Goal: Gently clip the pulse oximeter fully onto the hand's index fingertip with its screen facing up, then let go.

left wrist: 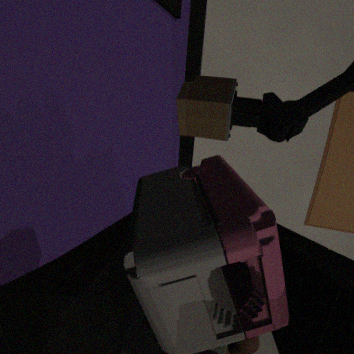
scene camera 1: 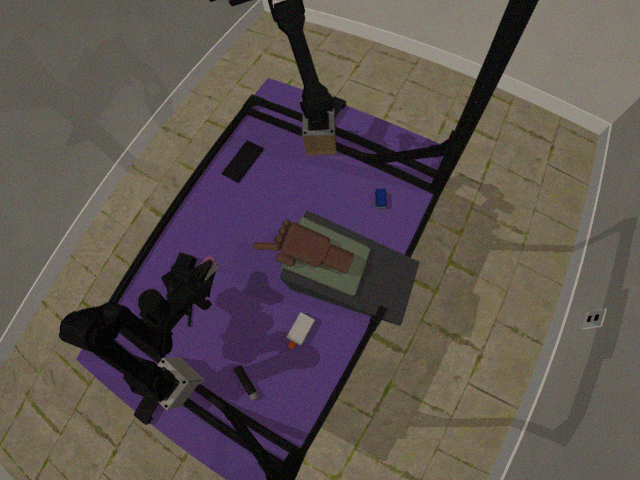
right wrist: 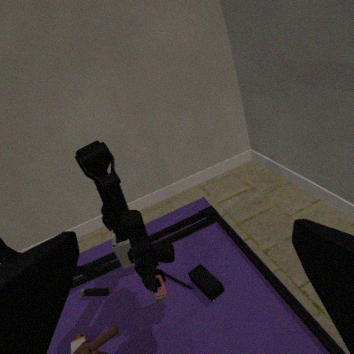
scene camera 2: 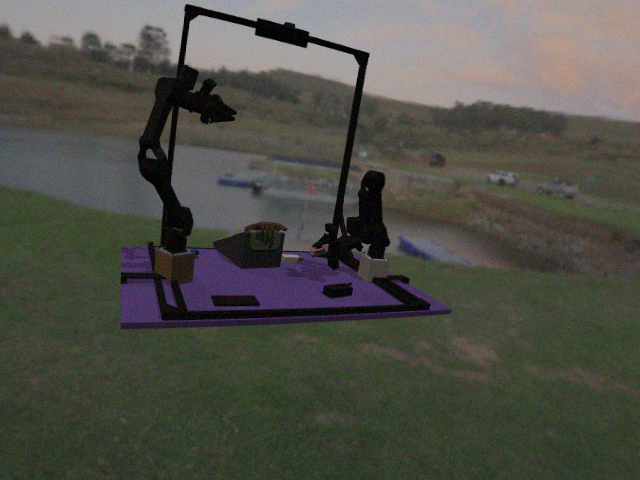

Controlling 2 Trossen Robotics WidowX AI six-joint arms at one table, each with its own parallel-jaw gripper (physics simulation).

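Places are measured from the left arm's base along level axes (x up, y right, z ahead), in centimetres.
Pixels of known places: left gripper, fingertip midpoint: (left wrist: pixel 194 223) (scene camera 1: pixel 213 264) (right wrist: pixel 156 294) (scene camera 2: pixel 312 251); right gripper, fingertip midpoint: (scene camera 1: pixel 219 1) (right wrist: pixel 186 236) (scene camera 2: pixel 235 116); left arm's base at its link origin: (scene camera 1: pixel 164 383) (right wrist: pixel 124 234) (scene camera 2: pixel 375 256); right arm's base at its link origin: (left wrist: pixel 232 109) (scene camera 1: pixel 318 121) (scene camera 2: pixel 175 250).
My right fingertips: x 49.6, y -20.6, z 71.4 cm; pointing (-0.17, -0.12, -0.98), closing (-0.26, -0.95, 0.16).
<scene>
For each thing: its top centre in the pictures, then the offset to it from my right fingertips. "spot": a spot on its surface instead. Level surfaces: height alone.
- pulse oximeter at its top centre: (left wrist: pixel 297 253) (right wrist: pixel 153 280) (scene camera 1: pixel 202 265) (scene camera 2: pixel 318 244) dx -43.4, dy +11.4, dz -40.0 cm
- green pad at a spot on its surface: (scene camera 1: pixel 358 268) spot: dx -49.9, dy +43.1, dz -16.2 cm
- dark grey block at a spot on its surface: (scene camera 1: pixel 395 279) spot: dx -55.5, dy +52.5, dz -11.7 cm
- white box at its top centre: (scene camera 1: pixel 298 331) (right wrist: pixel 77 347) (scene camera 2: pixel 292 255) dx -57.3, dy +39.3, dz -38.5 cm
- dark cylinder at its top centre: (scene camera 1: pixel 244 383) (right wrist: pixel 92 289) dx -57.4, dy +36.0, dz -58.8 cm
- purple mat at its surface level: dx -60.1 cm
- blue box at its top centre: (scene camera 1: pixel 381 196) dx -56.9, dy +35.4, dz +7.7 cm
- flat black slab at its top centre: (scene camera 2: pixel 235 299) (scene camera 1: pixel 242 160) dx -59.3, dy -10.7, dz -5.8 cm
- black case at its top centre: (right wrist: pixel 203 277) (scene camera 1: pixel 179 270) (scene camera 2: pixel 338 286) dx -56.6, dy -0.6, dz -46.5 cm
- thin dark stick at its top centre: (right wrist: pixel 176 279) dx -59.1, dy +7.7, dz -52.0 cm
The pulse oximeter (scene camera 1: pixel 208 262) (scene camera 2: pixel 317 251) (left wrist: pixel 200 245) (right wrist: pixel 160 288), half pink and half pale grey, is held in the air between the fingers of my left gripper (scene camera 1: pixel 205 269) (left wrist: pixel 194 223), which is shut on it. The brown hand (scene camera 1: pixel 307 243) (scene camera 2: pixel 265 227) rests on a green pad (scene camera 1: pixel 358 268) on a dark grey block (scene camera 1: pixel 395 279). Its index finger (scene camera 1: pixel 265 246) (right wrist: pixel 106 337) sticks out toward the oximeter, with a gap between them in scene camera 1. Which way the screen faces is unclear. My right gripper (scene camera 2: pixel 235 114) (right wrist: pixel 186 236) is open and empty, high above the table.
A white box (scene camera 1: pixel 301 328) with an orange end and a dark cylinder (scene camera 1: pixel 245 381) lie on the purple mat (scene camera 1: pixel 330 180). A blue box (scene camera 1: pixel 381 197) and a flat black slab (scene camera 1: pixel 242 161) lie farther up. A black case (scene camera 2: pixel 337 290) (right wrist: pixel 206 281) lies near a thin dark stick (right wrist: pixel 178 280).
</scene>
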